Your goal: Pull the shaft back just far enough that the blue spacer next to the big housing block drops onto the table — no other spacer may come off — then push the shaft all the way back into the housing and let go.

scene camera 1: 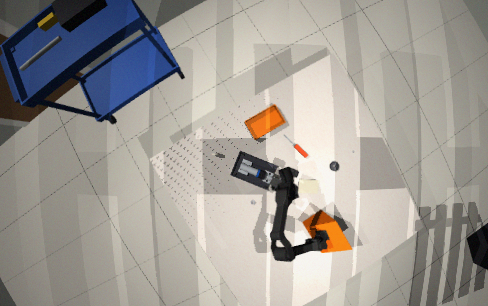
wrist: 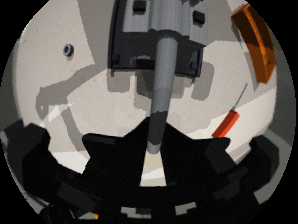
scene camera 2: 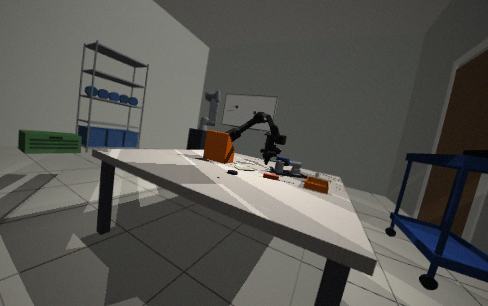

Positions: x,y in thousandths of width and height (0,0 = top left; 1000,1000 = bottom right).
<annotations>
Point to an orange tray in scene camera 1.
544,397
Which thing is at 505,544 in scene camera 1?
A grey housing block.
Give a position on a grey shaft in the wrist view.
559,221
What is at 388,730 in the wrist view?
My gripper.
</annotations>
